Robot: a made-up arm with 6 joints.
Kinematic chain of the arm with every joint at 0, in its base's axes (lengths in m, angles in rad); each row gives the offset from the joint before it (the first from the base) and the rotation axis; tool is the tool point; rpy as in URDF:
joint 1: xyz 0 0 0.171 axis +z
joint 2: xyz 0 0 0 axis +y
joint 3: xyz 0.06 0 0.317 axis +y
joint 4: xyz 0.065 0 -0.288 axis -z
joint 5: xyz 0 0 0 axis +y
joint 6: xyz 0.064 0 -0.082 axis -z
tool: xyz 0 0 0 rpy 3.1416 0 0
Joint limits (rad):
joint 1: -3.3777..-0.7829
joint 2: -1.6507..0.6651
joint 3: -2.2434..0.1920
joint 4: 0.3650..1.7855
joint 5: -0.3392..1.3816
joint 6: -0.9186..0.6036
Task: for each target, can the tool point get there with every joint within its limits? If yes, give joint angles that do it. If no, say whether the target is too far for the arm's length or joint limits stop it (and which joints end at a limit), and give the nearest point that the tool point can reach.
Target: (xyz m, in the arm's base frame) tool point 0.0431 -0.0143 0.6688
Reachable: yes | joints -2.7071 -1.1564 -1.1922 1.4482 0.9689 -0.0676
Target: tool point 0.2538 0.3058 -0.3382
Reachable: no: joint limits stop it (at a limit: joint 1, joint 2, joint 4) | nearest point 0.1235 -0.0287 0.0336 | short by 0.517 m
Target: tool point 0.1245 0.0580 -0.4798
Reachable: no: joint limits stop it (at a limit: joint 1, joint 2, joint 4) | nearest point 0.1276 -0.0922 -0.0021 | short by 0.501 m
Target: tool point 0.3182 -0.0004 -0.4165
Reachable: no: joint limits stop it (at a limit: joint 1, joint 2, joint 4) | nearest point 0.1972 -0.1344 -0.0056 | short by 0.449 m
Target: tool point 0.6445 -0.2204 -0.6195
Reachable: no: too far | nearest point 0.2957 -0.2386 0.0166 | short by 0.726 m
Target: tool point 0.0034 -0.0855 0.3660
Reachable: yes | joints -1.3918 -1.4175 -0.1539 0.4951 0.4190 -0.5822
